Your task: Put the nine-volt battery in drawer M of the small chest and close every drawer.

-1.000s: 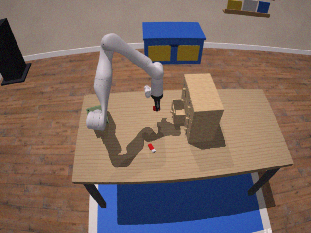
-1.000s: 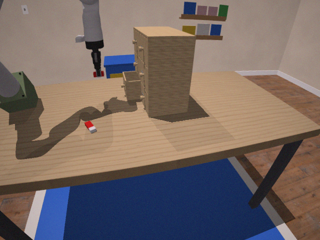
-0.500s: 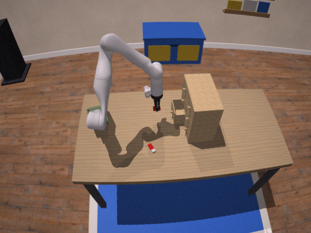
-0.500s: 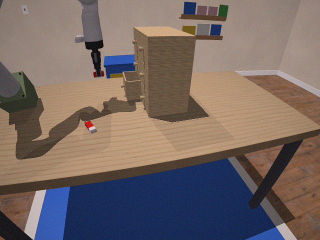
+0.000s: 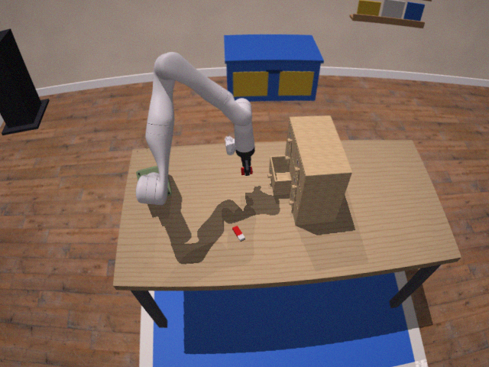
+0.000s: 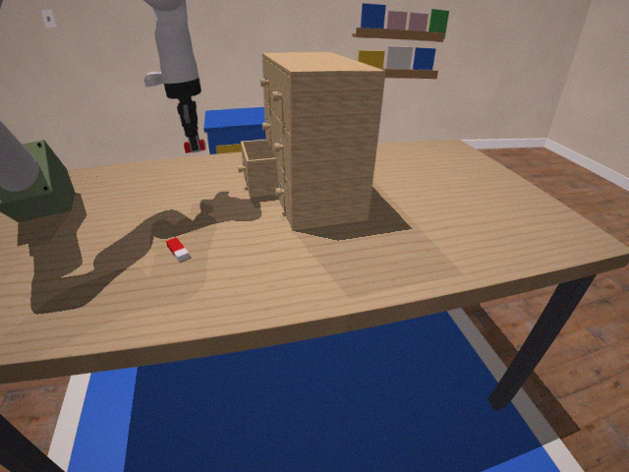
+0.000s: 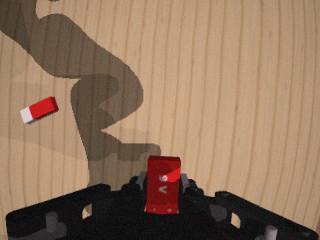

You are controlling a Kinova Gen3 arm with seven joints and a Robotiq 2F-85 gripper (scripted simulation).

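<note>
The nine-volt battery lies 10 mm below my hand and 10 mm ahead of it. The rest, counted from my hand: red-and-white object: 220 mm to the right, 140 mm below, 60 mm behind.
</note>
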